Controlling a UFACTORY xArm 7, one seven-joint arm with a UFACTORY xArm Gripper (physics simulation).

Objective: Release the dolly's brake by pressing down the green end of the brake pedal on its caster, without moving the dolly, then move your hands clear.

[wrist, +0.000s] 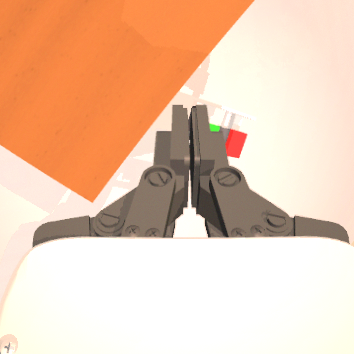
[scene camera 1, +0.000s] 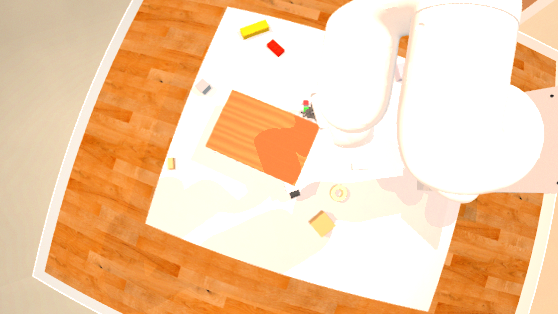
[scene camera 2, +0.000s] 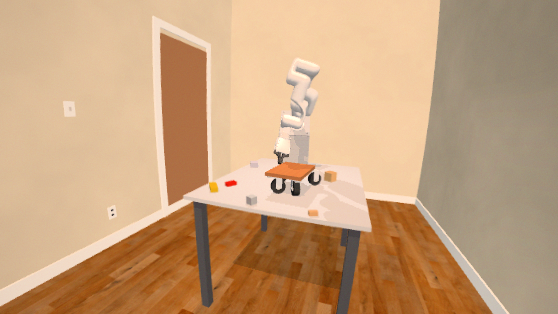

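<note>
The dolly has an orange wooden deck and stands upright on black-wheeled casters on the table. The brake pedal's green end and red end show beside a deck corner. In the wrist view the right finger hides part of the green end. My gripper is shut and empty. It points down beside the deck edge, over the caster area, with its tips just left of the green end in the wrist view. Whether it touches the pedal cannot be told.
A yellow block, a red brick and a grey cube lie on the table. A tan ring, an orange cube and a small orange block lie there too.
</note>
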